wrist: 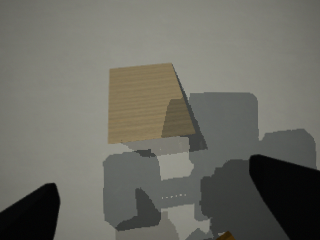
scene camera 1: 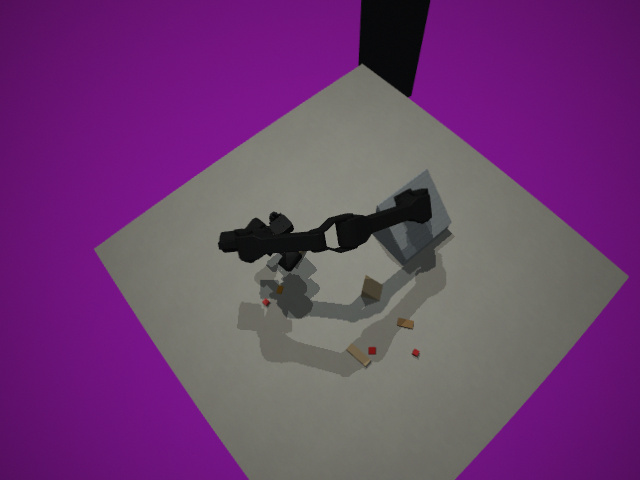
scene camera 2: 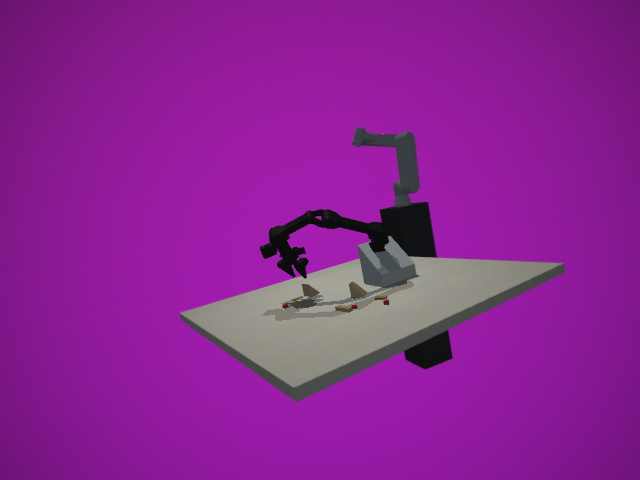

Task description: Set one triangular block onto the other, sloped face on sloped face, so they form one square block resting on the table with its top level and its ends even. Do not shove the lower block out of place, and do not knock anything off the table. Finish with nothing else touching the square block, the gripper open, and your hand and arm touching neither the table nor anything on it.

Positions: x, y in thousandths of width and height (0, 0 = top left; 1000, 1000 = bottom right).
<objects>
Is my gripper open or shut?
Open.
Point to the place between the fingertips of my gripper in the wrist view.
489, 744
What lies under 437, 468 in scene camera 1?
My gripper.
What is my gripper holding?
Nothing.
</objects>
